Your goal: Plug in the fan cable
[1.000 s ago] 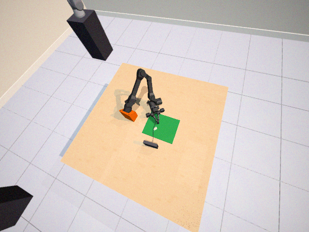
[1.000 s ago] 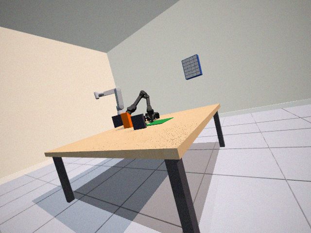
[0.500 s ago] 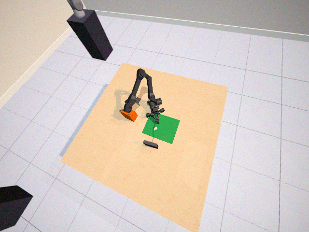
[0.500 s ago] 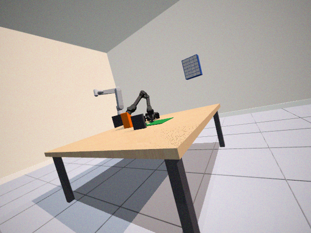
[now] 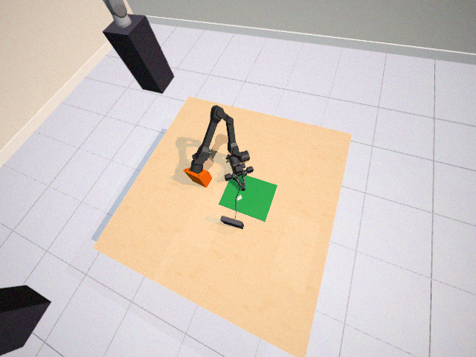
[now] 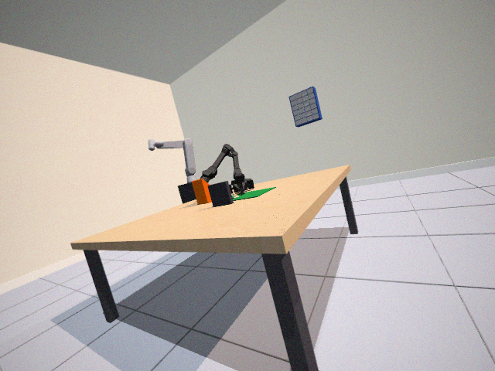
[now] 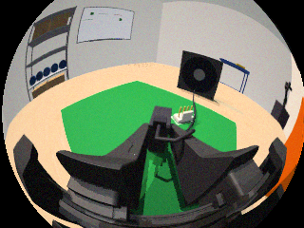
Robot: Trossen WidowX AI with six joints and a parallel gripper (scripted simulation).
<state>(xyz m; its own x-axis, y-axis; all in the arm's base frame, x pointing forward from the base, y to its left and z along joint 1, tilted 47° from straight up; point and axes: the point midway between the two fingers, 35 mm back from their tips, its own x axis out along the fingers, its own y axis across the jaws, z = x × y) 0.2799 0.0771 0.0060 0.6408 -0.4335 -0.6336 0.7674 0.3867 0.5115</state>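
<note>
Now: gripper tip 10 mm to the left of the black fan plug and 10 mm above it. From my gripper tip the other things lie so: green board 50 mm below, 40 mm to the right, 40 mm ahead; then four-pin fan header 70 mm to the right, 30 mm below; then black fan 230 mm to the right, 30 mm above, 20 mm ahead.
</note>
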